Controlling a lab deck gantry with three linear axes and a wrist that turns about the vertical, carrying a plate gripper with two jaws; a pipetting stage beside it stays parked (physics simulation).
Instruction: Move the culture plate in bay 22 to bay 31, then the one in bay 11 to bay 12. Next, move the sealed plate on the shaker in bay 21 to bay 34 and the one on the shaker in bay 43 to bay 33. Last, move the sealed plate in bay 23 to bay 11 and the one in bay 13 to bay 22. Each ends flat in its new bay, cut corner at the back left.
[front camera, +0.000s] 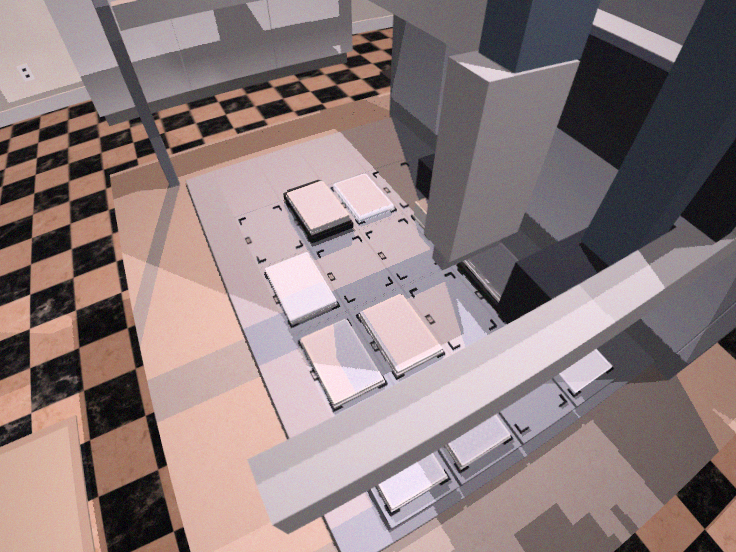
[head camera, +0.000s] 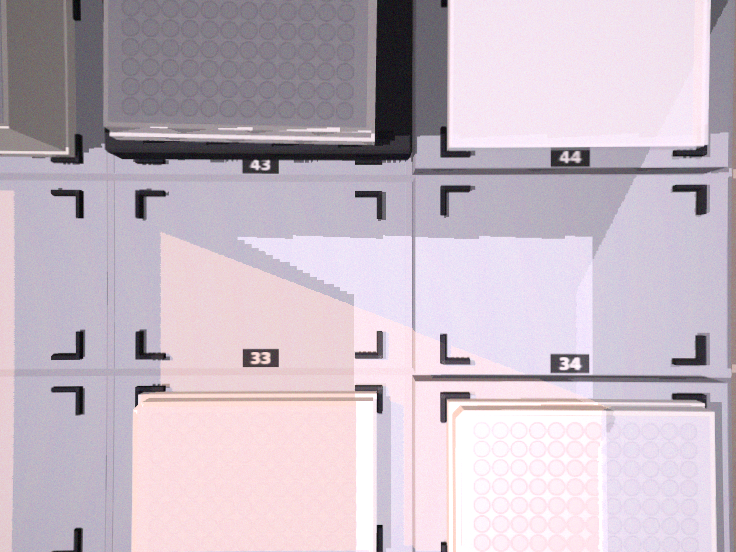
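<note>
Bay 12 (front camera: 307, 323). Bay 22 (head camera: 60, 458), front camera too (front camera: 359, 274). Bay 32 (head camera: 61, 262), likewise (front camera: 408, 253). Bay 33 (head camera: 214, 268). Bay 34 (head camera: 619, 267).
</note>
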